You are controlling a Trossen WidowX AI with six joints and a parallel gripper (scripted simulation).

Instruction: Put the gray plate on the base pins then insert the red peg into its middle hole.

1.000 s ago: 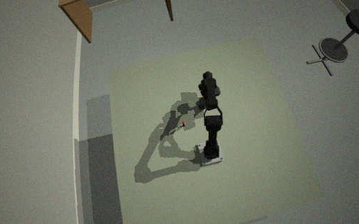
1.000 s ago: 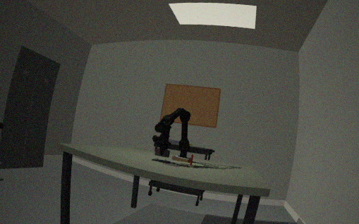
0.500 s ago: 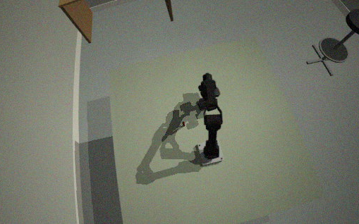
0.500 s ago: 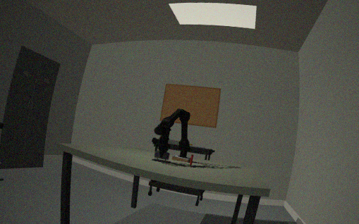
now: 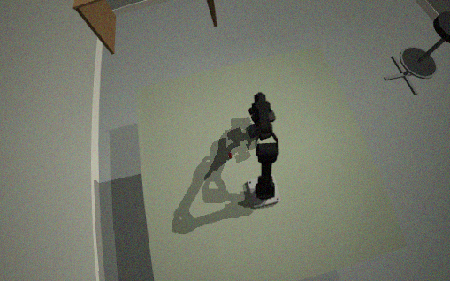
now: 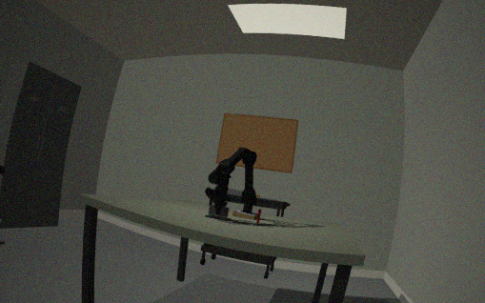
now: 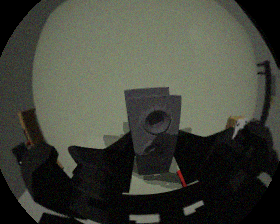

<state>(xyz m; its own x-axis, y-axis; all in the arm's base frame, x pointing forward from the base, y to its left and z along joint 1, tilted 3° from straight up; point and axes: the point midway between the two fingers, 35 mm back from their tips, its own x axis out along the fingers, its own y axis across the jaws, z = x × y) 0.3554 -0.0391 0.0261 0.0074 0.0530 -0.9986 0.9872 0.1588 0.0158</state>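
The gray plate lies 3 cm above my gripper tip. From my gripper tip the other things lie so: red peg (18 cm to the left, 13 cm behind, 2 cm above).
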